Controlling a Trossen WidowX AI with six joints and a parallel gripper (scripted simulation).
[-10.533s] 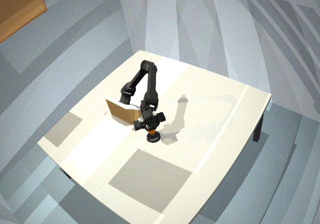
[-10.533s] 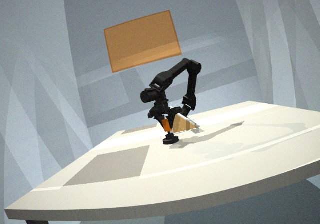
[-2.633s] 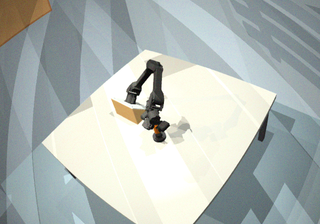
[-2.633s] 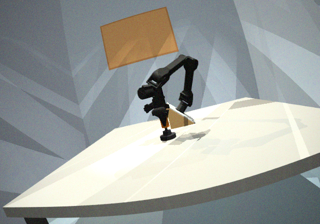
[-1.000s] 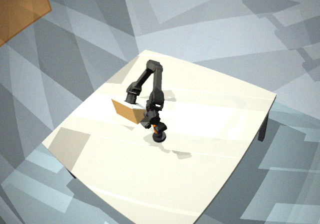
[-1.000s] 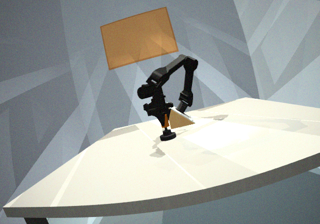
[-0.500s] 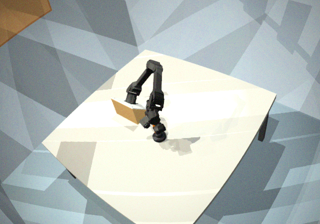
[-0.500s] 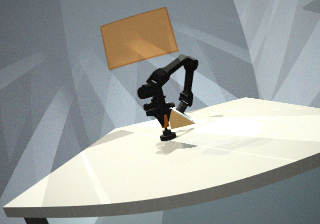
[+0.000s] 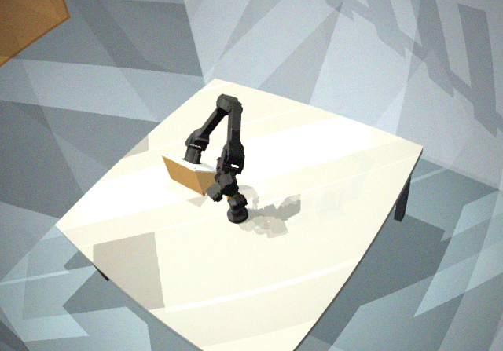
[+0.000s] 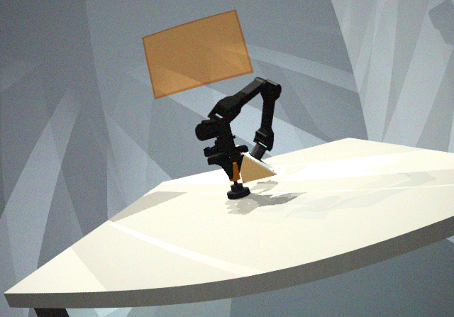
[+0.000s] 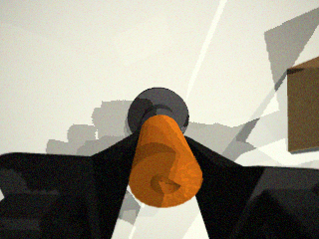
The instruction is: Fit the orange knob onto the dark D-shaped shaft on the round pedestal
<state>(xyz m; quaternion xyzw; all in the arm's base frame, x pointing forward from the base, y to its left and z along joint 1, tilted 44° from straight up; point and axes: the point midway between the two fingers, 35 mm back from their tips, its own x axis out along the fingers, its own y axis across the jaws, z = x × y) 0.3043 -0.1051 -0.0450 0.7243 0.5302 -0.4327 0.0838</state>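
The orange knob is 2 cm above my gripper tip. From my gripper tip the other things lie so: round dark pedestal: 4 cm below.
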